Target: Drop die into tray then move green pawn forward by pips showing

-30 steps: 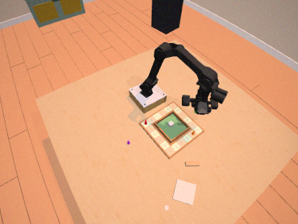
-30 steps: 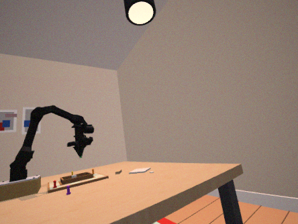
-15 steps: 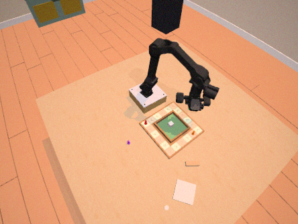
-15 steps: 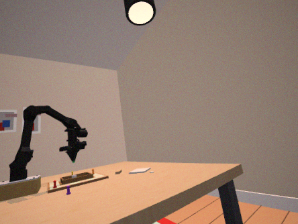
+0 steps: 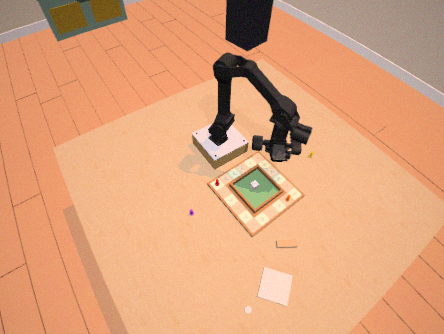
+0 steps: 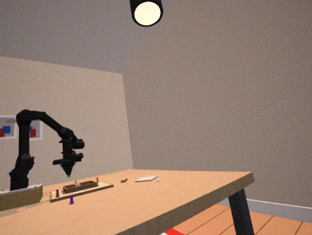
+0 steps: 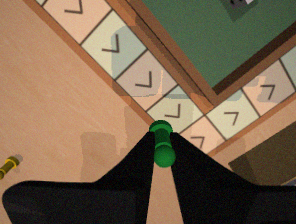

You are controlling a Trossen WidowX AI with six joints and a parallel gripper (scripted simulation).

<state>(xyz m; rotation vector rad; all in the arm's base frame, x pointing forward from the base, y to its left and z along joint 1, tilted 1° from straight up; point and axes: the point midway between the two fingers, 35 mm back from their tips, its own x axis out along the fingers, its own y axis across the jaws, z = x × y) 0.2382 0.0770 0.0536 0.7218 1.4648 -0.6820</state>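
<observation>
Now: gripper tip 2 cm short of the white die, 12 cm to the left of it and 6 cm above it. Round my gripper tip: green pawn 1 cm above; green tray 3 cm ahead, 12 cm to the right, 8 cm below; orange pawn 15 cm ahead, 7 cm to the right, 6 cm below.
</observation>
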